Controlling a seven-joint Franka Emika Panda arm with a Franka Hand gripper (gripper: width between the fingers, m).
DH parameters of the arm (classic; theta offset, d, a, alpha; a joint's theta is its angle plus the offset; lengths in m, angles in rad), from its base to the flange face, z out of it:
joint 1: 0 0.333 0 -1.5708
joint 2: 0 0 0 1.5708
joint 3: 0 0.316 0.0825 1.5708
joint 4: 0 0 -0.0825 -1.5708
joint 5: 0 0.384 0 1.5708
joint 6: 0 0 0.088 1.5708
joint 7: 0 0.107 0 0
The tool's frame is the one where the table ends.
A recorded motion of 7 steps. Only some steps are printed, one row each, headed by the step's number.
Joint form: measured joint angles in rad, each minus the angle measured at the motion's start. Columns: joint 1, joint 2, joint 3, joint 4, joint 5, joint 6, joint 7.
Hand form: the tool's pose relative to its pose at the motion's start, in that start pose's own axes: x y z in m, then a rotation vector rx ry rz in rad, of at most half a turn. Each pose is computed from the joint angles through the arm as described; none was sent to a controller.
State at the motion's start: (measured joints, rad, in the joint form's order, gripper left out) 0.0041 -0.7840 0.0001 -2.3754 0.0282 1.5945 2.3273
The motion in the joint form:
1: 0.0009 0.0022 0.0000 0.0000 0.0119 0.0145 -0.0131
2: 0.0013 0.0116 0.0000 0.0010 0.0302 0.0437 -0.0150
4: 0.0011 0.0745 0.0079 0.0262 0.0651 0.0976 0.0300
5: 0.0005 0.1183 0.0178 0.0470 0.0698 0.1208 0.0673
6: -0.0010 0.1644 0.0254 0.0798 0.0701 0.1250 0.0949
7: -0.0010 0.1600 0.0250 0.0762 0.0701 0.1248 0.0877
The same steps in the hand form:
1: -0.0025 -0.0005 -0.0006 0.0009 -0.0171 -0.0136
2: -0.0076 -0.0032 -0.0008 0.0037 -0.0446 -0.0145
4: -0.0273 -0.0150 0.0028 -0.0066 -0.0770 0.0304
5: -0.0401 -0.0223 0.0060 -0.0073 -0.0758 0.0628
6: -0.0515 -0.0301 0.0065 -0.0123 -0.0665 0.0862
7: -0.0505 -0.0293 0.0066 -0.0118 -0.0671 0.0794

